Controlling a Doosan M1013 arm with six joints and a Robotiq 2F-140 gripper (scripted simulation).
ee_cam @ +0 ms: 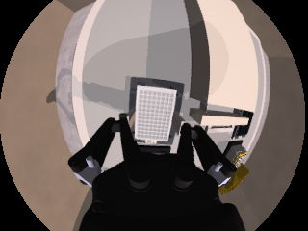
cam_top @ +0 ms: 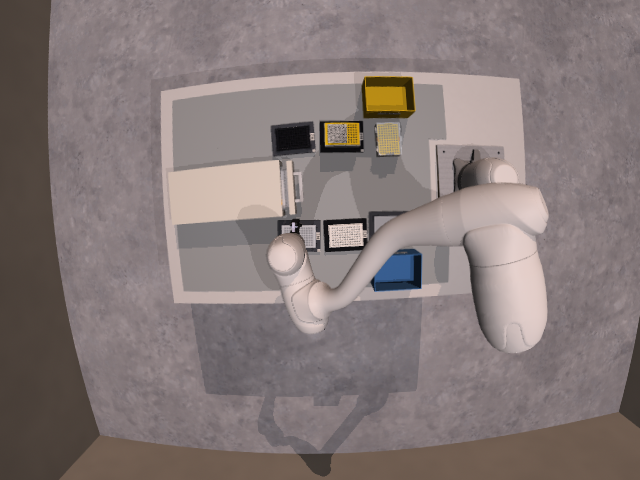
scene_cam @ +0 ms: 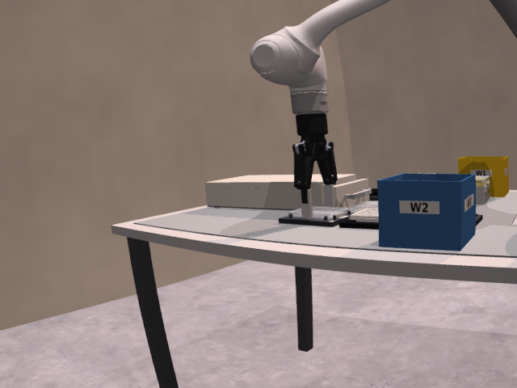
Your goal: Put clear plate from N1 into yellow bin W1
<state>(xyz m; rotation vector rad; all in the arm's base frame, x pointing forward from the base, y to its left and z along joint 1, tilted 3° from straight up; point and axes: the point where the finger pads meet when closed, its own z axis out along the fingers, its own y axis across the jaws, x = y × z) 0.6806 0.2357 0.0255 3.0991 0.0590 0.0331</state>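
My gripper is now 2 cm above the clear plate. Round my hand: blue bin W2 (37 cm behind, 11 cm to the left); then white plate (18 cm behind, 1 cm to the right, 2 cm below); then black plate (3 cm ahead, 37 cm to the right, 2 cm below).
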